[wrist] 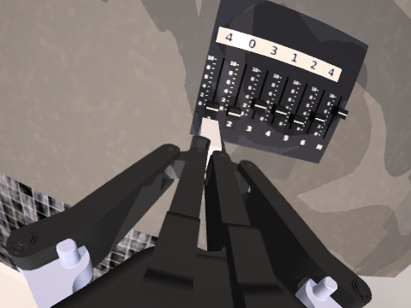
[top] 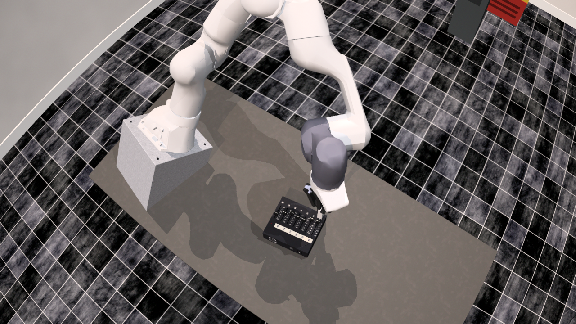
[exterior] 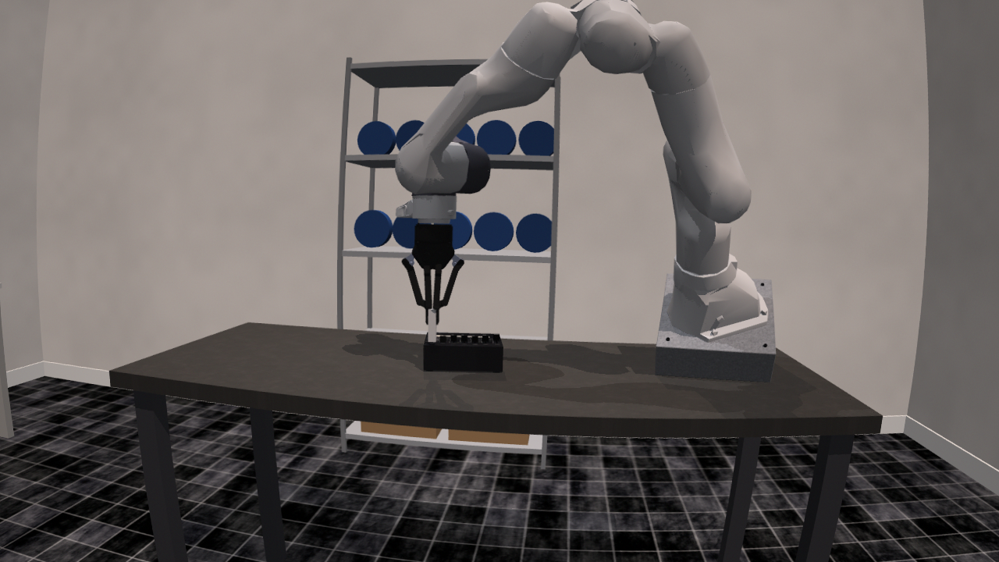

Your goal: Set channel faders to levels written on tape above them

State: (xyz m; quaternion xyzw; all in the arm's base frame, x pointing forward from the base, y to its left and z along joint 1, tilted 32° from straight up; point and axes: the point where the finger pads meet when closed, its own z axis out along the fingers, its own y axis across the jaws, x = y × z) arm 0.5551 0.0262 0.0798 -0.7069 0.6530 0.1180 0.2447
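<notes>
Now: hand 12 cm past the master fader, 7 cm to the left of it and 3 cm above it.
</notes>
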